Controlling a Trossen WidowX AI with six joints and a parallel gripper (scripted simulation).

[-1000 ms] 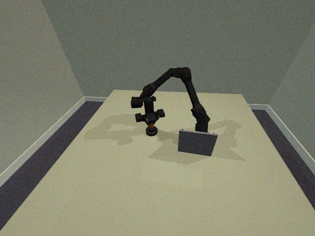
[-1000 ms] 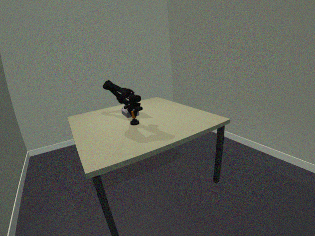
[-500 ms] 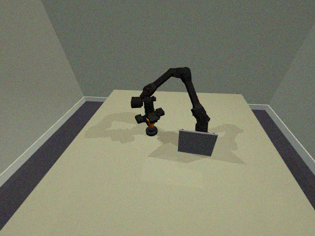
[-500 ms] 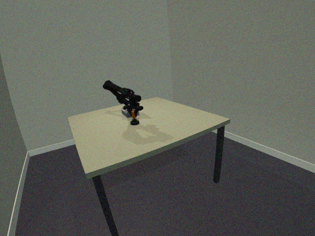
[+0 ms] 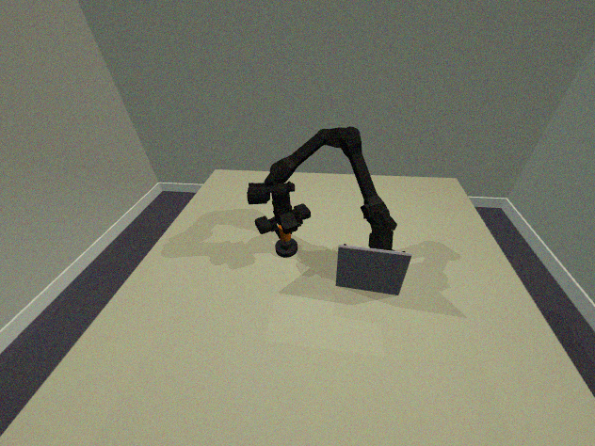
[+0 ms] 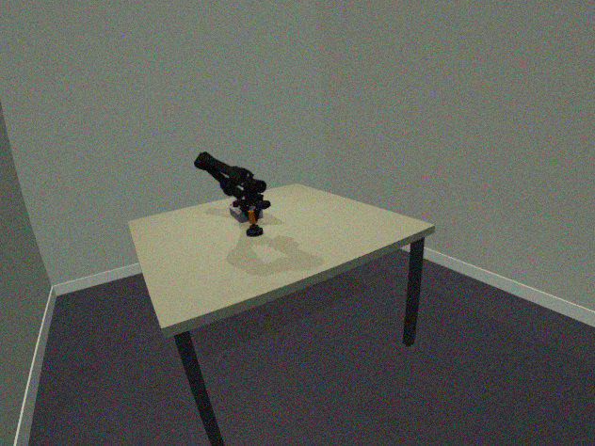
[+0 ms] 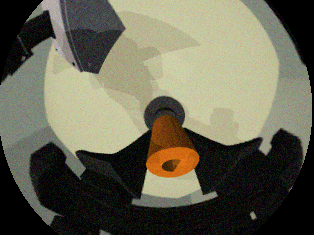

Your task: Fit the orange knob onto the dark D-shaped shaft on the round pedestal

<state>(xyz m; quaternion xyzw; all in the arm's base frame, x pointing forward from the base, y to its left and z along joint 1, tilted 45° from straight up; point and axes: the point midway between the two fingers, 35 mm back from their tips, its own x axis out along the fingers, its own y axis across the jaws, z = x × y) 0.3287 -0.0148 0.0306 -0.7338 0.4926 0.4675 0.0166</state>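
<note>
Right now my gripper tip is 2 cm below the orange knob. Also, from my gripper tip: round pedestal: 4 cm below.
</note>
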